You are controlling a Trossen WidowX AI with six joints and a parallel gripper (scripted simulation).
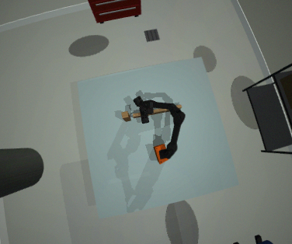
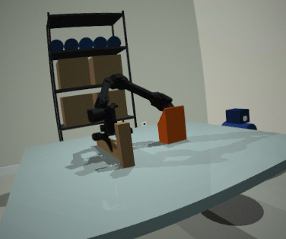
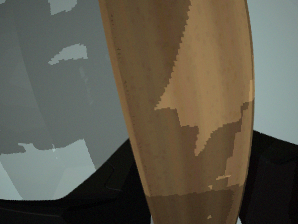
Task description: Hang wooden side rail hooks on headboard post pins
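Now: the wooden headboard post 150 mm to the left of my gripper tip and 50 mm above it.
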